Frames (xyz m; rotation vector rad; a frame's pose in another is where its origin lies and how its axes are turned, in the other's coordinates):
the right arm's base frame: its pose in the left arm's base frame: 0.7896 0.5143 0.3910 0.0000 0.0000 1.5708
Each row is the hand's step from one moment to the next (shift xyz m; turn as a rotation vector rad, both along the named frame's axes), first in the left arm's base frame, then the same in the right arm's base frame.
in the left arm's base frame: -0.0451 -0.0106 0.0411 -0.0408 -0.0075 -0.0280
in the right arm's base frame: -0.0106 0.0451 0.0411 -0.0075 0.0408 -0.0280
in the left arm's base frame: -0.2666 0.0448 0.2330 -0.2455 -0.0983 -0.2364
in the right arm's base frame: 0.0448 0.2666 0.2330 -0.0983 0.2455 -0.2364
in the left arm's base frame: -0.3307 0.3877 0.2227 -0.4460 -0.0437 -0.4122
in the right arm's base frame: 0.3877 0.3307 0.2227 -0.0437 0.4460 -0.4122
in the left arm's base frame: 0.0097 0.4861 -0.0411 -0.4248 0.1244 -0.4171
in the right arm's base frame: 0.4861 -0.0097 -0.0411 0.1244 0.4248 -0.4171
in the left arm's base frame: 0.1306 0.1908 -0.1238 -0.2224 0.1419 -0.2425
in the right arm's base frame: 0.1908 -0.1306 -0.1238 0.1419 0.2224 -0.2425
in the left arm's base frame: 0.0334 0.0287 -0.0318 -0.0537 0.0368 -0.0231
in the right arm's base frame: 0.0287 -0.0334 -0.0318 0.0368 0.0537 -0.0231
